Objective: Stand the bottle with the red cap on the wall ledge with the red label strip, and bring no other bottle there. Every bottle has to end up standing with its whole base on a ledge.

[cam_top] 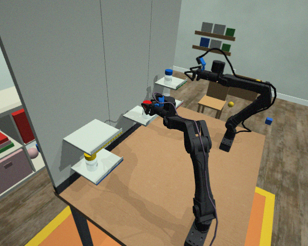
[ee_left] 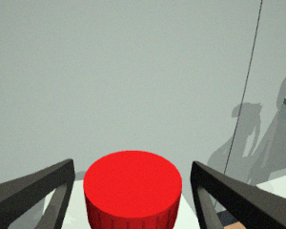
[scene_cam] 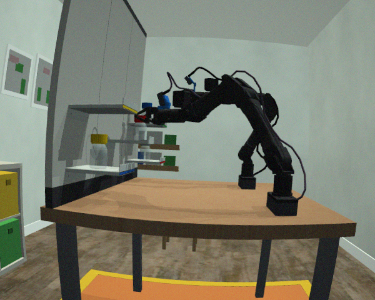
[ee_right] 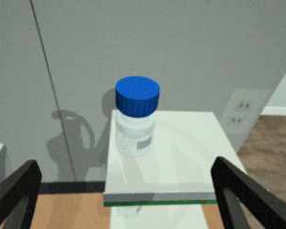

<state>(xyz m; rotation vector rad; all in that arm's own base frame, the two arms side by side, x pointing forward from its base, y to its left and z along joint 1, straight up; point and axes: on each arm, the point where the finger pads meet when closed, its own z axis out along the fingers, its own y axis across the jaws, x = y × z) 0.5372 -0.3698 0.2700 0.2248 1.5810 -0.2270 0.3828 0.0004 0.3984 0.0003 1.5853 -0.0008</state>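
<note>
Right now my left hand is 50 mm above the red-capped bottle. Round my left hand: blue-capped bottle (340 mm to the right, 40 mm above, 20 mm ahead); grey wall panel (140 mm ahead, 140 mm above, 10 mm to the right); grey-capped bottle (340 mm to the right, 150 mm below, 10 mm ahead).
The red-capped bottle lies 32 cm to the left of my right hand, 19 cm below it and 13 cm ahead of it. Round my right hand: blue-capped bottle (15 cm ahead, 9 cm below, 2 cm to the right); grey wall panel (31 cm to the left, 27 cm ahead); grey-capped bottle (28 cm below, 14 cm ahead, 2 cm to the right).
</note>
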